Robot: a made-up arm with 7 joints.
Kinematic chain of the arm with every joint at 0, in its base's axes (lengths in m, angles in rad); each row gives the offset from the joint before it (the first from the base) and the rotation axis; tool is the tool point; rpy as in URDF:
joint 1: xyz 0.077 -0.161 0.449 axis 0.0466 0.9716 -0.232
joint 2: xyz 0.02 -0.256 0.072 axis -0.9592 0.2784 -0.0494
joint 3: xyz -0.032 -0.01 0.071 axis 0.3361 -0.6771 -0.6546
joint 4: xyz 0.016 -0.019 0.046 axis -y
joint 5: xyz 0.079 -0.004 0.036 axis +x
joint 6: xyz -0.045 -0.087 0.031 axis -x
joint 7: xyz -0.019 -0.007 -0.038 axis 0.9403 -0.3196 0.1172
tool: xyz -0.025 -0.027 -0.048 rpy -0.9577 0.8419 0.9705
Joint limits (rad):
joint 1: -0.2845..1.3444
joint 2: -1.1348..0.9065
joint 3: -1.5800..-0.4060
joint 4: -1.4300..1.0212
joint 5: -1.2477..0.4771
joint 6: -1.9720..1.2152
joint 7: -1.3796..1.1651
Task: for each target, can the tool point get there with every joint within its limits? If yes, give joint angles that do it. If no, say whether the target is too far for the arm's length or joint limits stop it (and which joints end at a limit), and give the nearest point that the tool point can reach.
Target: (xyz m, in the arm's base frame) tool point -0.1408 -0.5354 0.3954
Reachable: no: joint limits stop it (at a limit: joint 1, joint 2, joint 3, joint 5) | nearest point -0.0582 -0.5651 0.4365 | short by 0.097 m
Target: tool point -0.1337 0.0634 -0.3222
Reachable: no: too far | nearest point 0.0689 -0.2643 0.2751 | short by 0.711 m
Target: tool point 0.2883 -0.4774 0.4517
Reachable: yes | joints 0.7364 -0.6399 -1.2729 -1.0364 -0.4221 0.5783 -0.8320
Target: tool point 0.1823 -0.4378 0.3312
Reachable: yes | joints 1.1641 0.4313 -1.2896 -0.9384 -0.8833 0.5144 0.7211
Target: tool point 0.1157 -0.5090 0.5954
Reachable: yes | joints 0.4903 -0.8695 -1.0534 0.8020 -1.0224 -1.2976 0.6621
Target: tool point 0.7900 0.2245 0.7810
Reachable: no: too far | nearest point 0.3317 -0.2194 0.6202 | short by 0.658 m
